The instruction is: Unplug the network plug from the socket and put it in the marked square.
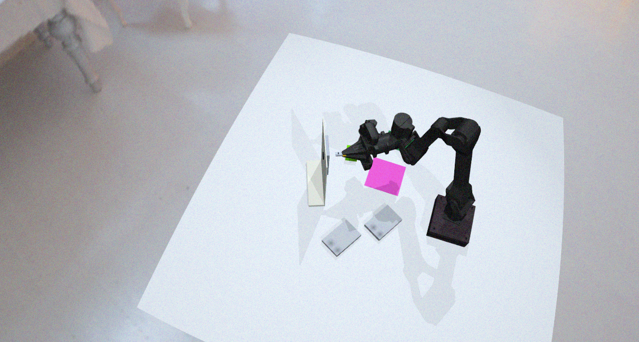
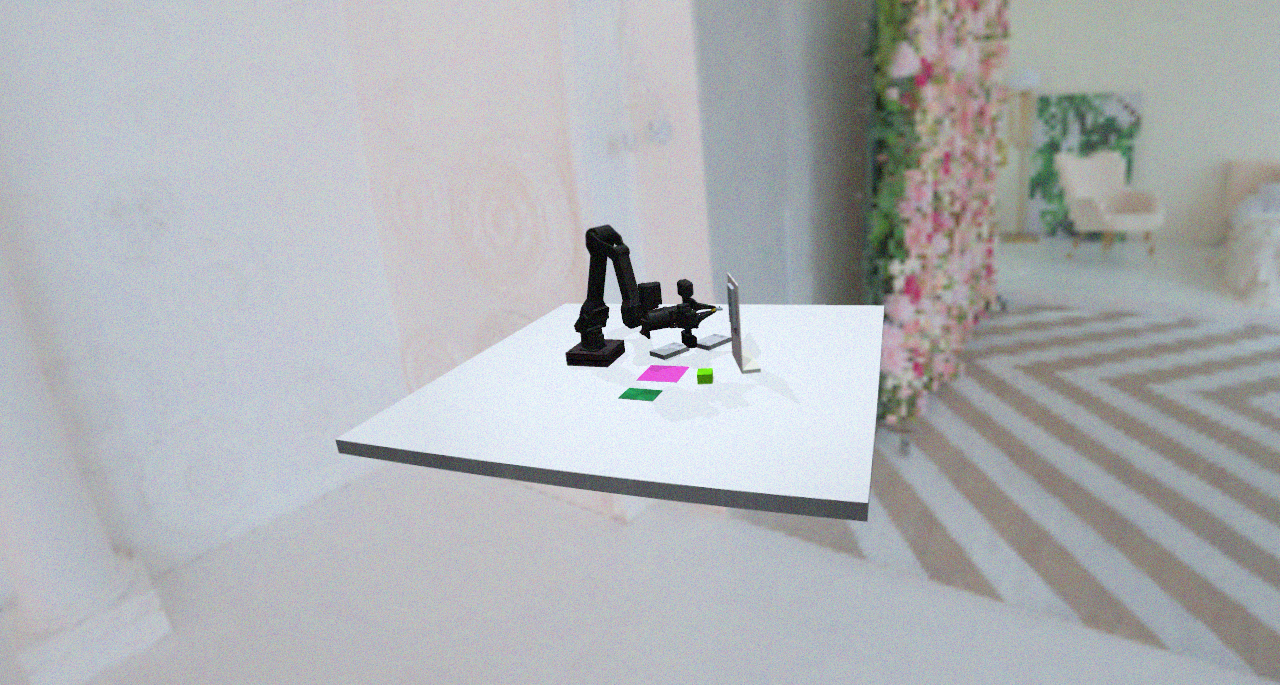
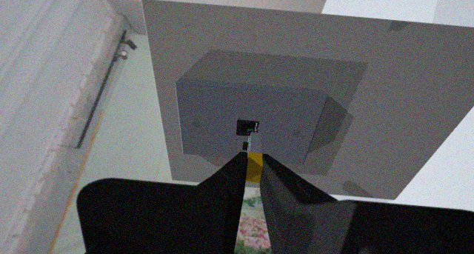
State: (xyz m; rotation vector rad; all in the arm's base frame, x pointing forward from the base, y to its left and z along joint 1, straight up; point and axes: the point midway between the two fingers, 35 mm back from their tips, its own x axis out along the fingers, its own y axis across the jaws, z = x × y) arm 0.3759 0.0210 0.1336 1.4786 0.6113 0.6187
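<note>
Now: the magenta square 17 cm below my gripper tip, 14 cm behind it and 9 cm to the right of it. Also, from my gripper tip: socket panel 6 cm below, 5 cm ahead, 4 cm to the left; then bright green cube 16 cm below, 11 cm to the right; then network plug right at my gripper tip.
</note>
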